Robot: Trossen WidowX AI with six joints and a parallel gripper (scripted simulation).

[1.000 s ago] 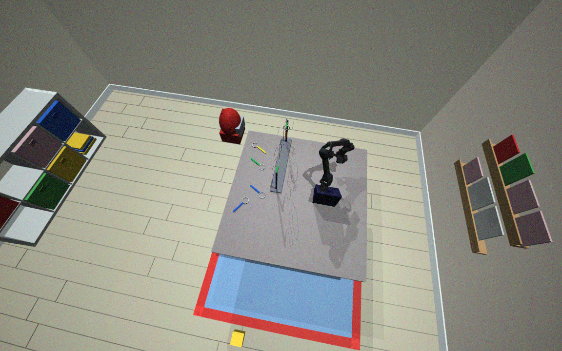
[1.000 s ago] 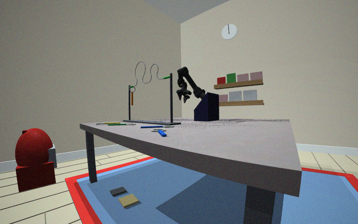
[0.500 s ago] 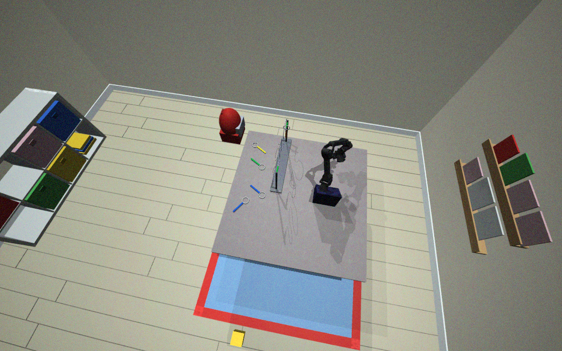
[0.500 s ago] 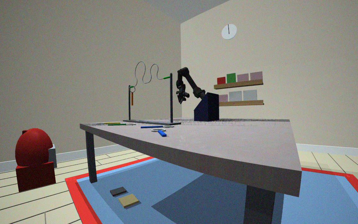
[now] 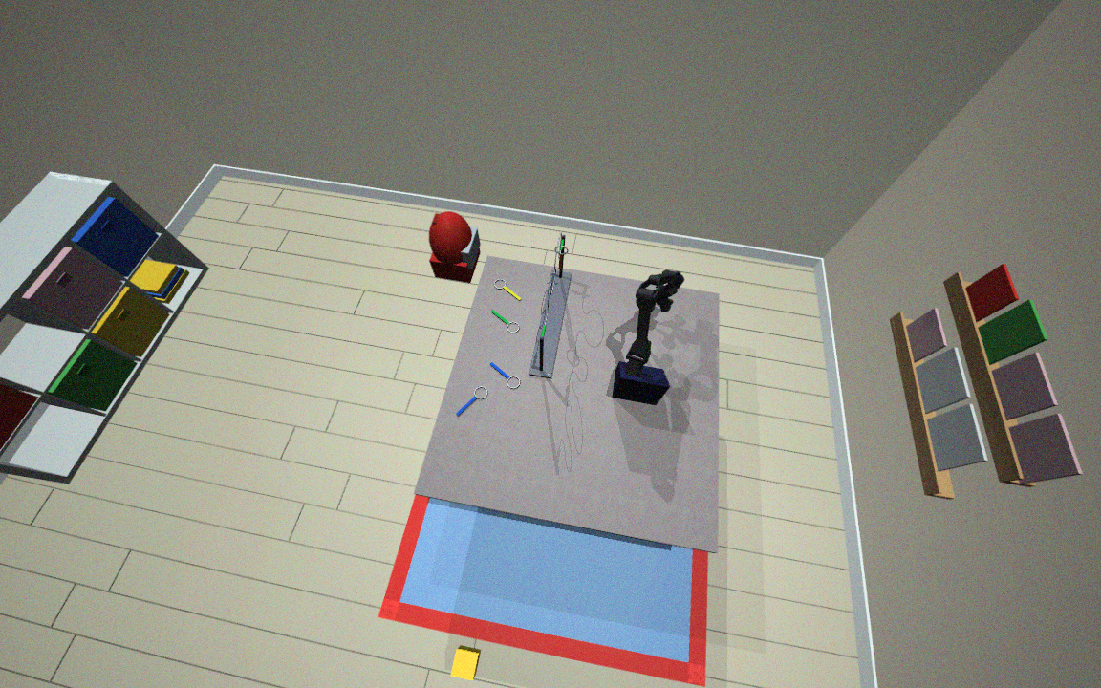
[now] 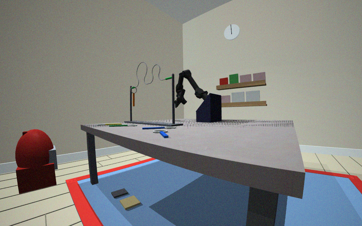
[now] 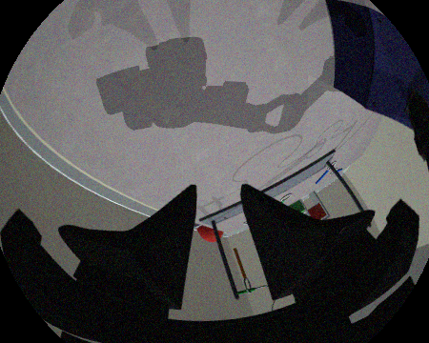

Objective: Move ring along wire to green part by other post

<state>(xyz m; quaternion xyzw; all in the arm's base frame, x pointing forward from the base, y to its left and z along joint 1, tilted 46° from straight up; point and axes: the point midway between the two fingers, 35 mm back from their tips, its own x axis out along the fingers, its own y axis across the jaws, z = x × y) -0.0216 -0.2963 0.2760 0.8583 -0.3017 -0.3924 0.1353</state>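
My gripper tip is now 44 cm short of the ring with orange handle, 11 cm to the left of it and 11 cm below it.
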